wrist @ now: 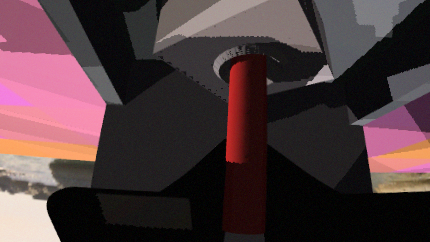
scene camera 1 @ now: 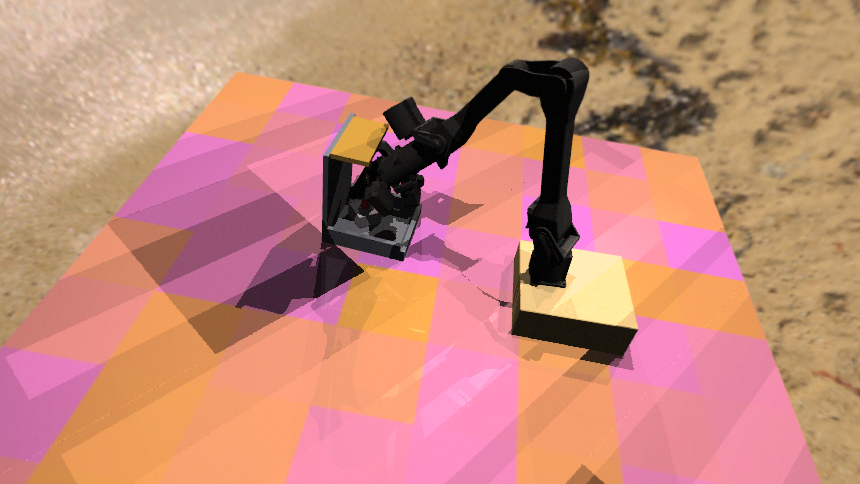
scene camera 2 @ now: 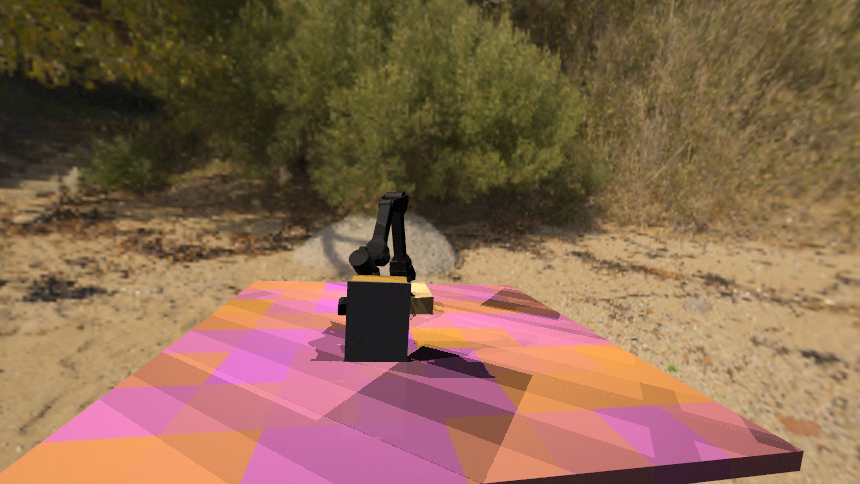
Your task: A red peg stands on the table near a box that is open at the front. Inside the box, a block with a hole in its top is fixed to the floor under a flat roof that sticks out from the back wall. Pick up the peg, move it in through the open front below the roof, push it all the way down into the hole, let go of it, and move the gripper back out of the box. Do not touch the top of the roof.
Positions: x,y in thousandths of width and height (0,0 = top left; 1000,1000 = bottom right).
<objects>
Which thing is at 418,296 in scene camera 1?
An orange roof.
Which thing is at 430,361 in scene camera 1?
My gripper.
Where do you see a dark back wall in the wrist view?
At 392,510
</objects>
